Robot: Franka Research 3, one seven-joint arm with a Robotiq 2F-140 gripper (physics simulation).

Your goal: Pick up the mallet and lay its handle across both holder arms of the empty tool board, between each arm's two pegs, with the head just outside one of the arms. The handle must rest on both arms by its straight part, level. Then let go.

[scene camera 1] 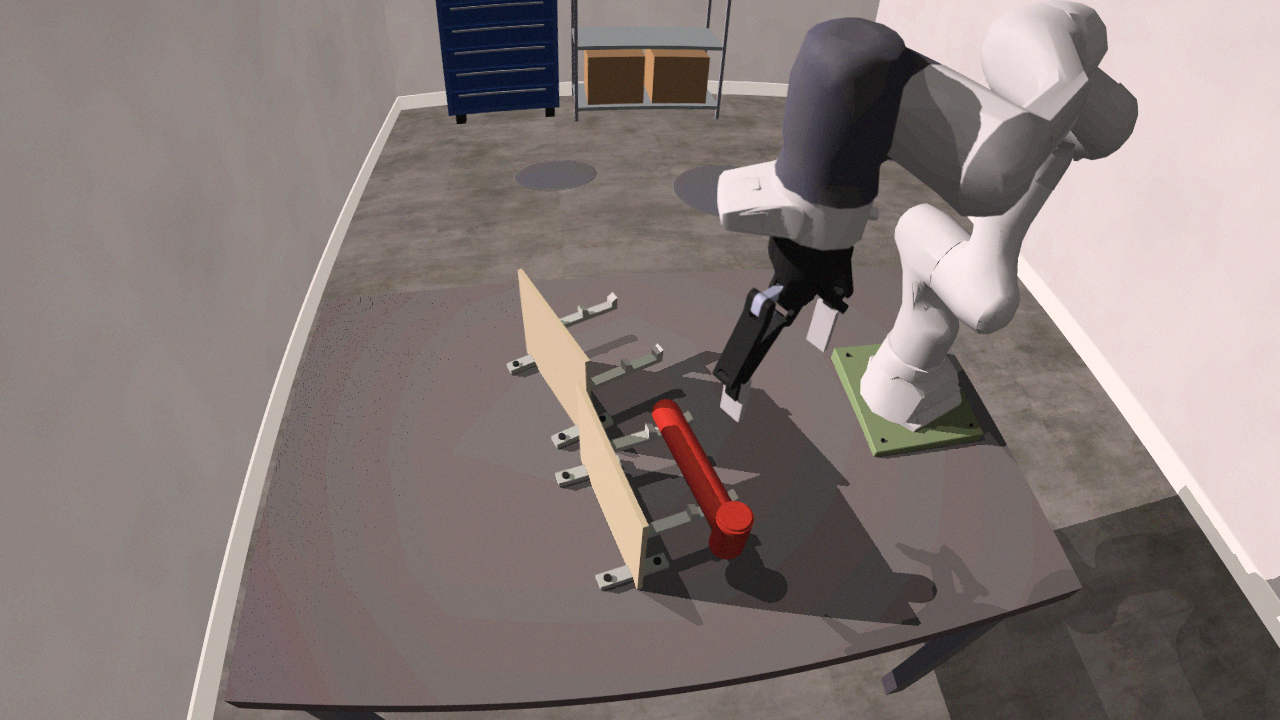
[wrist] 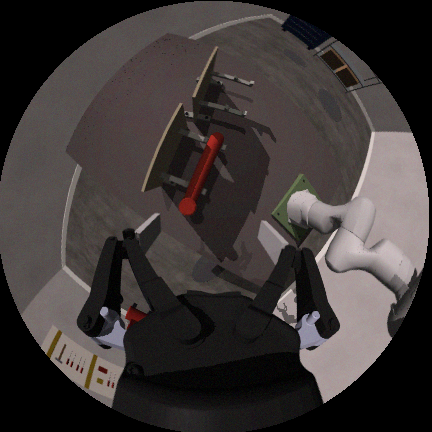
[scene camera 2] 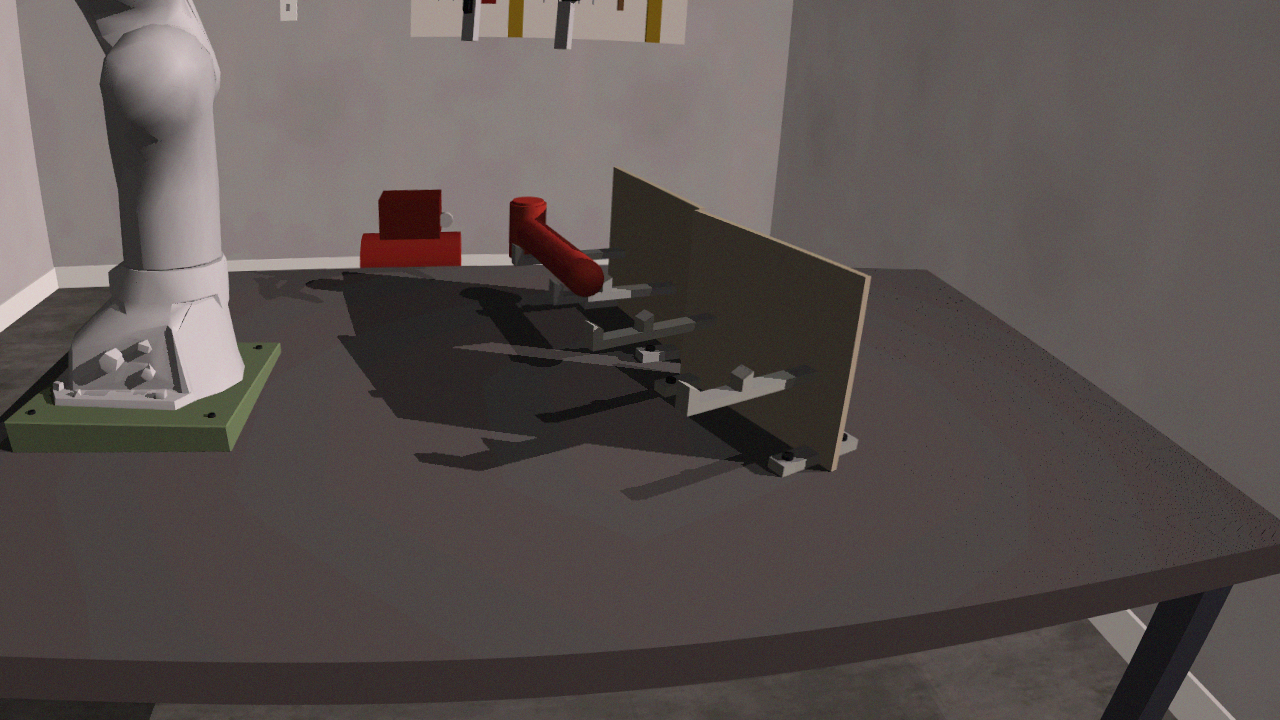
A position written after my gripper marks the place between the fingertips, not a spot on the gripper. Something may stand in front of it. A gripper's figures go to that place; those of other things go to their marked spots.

Labels:
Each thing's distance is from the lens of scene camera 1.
my gripper [scene camera 1: 776, 376]: 70 cm
red mallet [scene camera 1: 731, 521]: 84 cm
tool board [scene camera 1: 551, 348]: 106 cm
tool board [scene camera 1: 601, 466]: 90 cm

